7 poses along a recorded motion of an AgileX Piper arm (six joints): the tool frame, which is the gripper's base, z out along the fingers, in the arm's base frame.
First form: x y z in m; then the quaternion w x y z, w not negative.
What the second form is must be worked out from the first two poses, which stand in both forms.
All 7 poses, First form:
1: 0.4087, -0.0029, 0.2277, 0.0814, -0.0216, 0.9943, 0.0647
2: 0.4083, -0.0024, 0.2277, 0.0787, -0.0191, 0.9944, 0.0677
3: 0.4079, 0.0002, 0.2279, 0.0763, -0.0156, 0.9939, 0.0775
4: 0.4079, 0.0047, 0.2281, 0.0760, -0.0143, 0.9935, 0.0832
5: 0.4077, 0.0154, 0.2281, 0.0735, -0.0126, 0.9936, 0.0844
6: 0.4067, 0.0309, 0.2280, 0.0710, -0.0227, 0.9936, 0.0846
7: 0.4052, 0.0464, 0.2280, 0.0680, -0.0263, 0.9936, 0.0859
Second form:
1: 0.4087, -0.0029, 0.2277, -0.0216, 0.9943, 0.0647, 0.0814
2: 0.4083, -0.0024, 0.2277, -0.0191, 0.9944, 0.0677, 0.0787
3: 0.4079, 0.0002, 0.2279, -0.0156, 0.9939, 0.0775, 0.0763
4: 0.4079, 0.0047, 0.2281, -0.0143, 0.9935, 0.0832, 0.0760
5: 0.4077, 0.0154, 0.2281, -0.0126, 0.9936, 0.0844, 0.0735
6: 0.4067, 0.0309, 0.2280, -0.0227, 0.9936, 0.0846, 0.0710
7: 0.4052, 0.0464, 0.2280, -0.0263, 0.9936, 0.0859, 0.0680
